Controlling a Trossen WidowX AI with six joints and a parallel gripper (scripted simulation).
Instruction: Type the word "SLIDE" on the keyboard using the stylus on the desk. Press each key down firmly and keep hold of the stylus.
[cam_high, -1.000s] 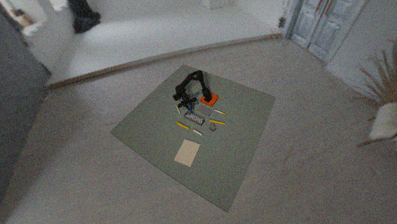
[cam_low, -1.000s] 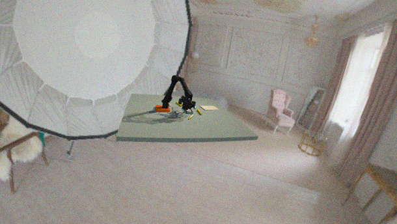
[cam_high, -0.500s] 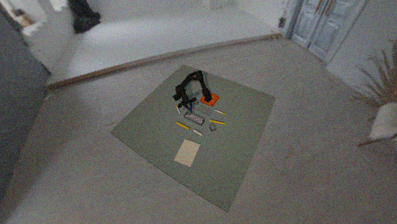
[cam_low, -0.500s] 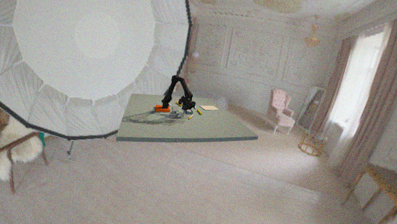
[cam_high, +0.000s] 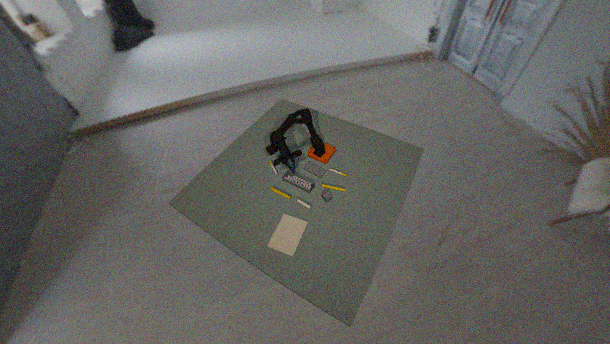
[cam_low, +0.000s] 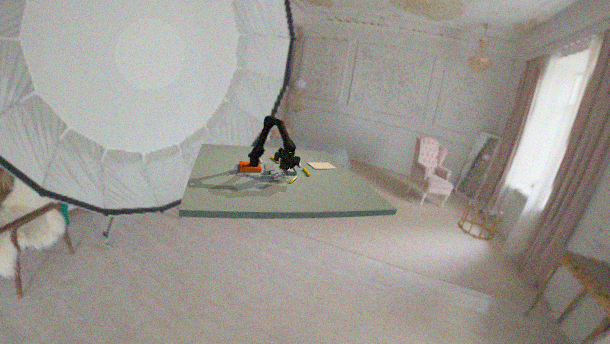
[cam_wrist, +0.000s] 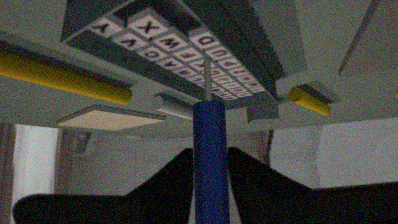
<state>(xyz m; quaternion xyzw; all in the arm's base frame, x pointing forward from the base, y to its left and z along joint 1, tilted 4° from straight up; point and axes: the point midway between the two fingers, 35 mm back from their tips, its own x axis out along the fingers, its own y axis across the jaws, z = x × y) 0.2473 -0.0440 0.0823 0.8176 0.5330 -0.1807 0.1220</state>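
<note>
The whitish cylinder lies 180 mm to the left of my gripper tip, 120 mm ahead of it and 70 mm below it. The rest, counted from my gripper tip: grey block (260 mm to the left, 70 mm below); blue stylus (10 mm below); grey flat plate (130 mm behind, 80 mm below, 70 mm to the left).
</note>
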